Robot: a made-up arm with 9 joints.
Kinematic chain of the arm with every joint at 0, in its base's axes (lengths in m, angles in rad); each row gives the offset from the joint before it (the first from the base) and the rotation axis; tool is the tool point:
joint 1: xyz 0 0 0.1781 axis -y
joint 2: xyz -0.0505 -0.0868 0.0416 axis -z
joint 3: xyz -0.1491 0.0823 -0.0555 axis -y
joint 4: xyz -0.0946 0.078 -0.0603 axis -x
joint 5: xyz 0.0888 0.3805 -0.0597 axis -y
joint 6: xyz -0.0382 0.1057 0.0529 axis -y
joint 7: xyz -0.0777 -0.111 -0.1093 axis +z
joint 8: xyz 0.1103 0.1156 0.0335 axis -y
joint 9: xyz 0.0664 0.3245 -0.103 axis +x
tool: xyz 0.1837 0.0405 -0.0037
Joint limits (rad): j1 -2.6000..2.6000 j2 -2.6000..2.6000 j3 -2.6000..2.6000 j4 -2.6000..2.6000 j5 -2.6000..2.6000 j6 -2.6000..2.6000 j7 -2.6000..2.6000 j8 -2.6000..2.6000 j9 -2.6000..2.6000
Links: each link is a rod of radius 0.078 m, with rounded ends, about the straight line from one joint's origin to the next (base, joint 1, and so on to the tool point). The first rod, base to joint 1, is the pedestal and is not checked.
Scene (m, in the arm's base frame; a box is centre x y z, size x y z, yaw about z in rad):
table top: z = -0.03
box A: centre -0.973 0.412 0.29 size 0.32 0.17 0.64 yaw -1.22
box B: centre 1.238 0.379 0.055 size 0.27 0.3 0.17 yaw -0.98
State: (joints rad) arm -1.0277 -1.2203 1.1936 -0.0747 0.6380 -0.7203 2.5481 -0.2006 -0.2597
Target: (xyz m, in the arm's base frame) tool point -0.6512 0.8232 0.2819
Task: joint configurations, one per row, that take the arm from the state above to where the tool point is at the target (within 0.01 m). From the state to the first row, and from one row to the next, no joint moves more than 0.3 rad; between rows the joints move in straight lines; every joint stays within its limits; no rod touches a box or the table.
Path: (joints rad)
1: -1.1801 -1.0948 1.1849 -0.3479 0.8550 -0.7997 2.4371 -0.1960 -0.2484
2: -1.3325 -0.9693 1.1762 -0.6211 1.0720 -0.8792 2.3261 -0.1914 -0.2371
3: -1.4849 -0.8437 1.1676 -0.8943 1.2891 -0.9586 2.2152 -0.1868 -0.2257
4: -1.6373 -0.7182 1.1589 -1.1675 1.5061 -1.0380 2.1042 -0.1823 -0.2144
5: -1.7768 -0.5995 1.1096 -1.4479 1.7781 -0.9256 1.9632 -0.2633 -0.1644
6: -1.9163 -0.4808 1.0603 -1.7282 2.0501 -0.8133 1.8221 -0.3444 -0.1144
7: -2.0559 -0.3621 1.0110 -2.0085 2.3222 -0.7009 1.6811 -0.4255 -0.0644
8: -1.8773 -0.4178 1.0777 -1.7116 2.1176 -0.6536 1.6804 -0.3676 -0.0991
9: -1.6987 -0.4736 1.1443 -1.4146 1.9130 -0.6062 1.6796 -0.3097 -0.1337
10: -1.5201 -0.5293 1.2110 -1.1177 1.7085 -0.5589 1.6789 -0.2517 -0.1684
11: -1.3415 -0.5851 1.2777 -0.8207 1.5039 -0.5115 1.6781 -0.1938 -0.2031
12: -1.1629 -0.6408 1.3444 -0.5238 1.2993 -0.4642 1.6774 -0.1359 -0.2378
13: -0.9843 -0.6965 1.4111 -0.2268 1.0947 -0.4169 1.6767 -0.0779 -0.2725

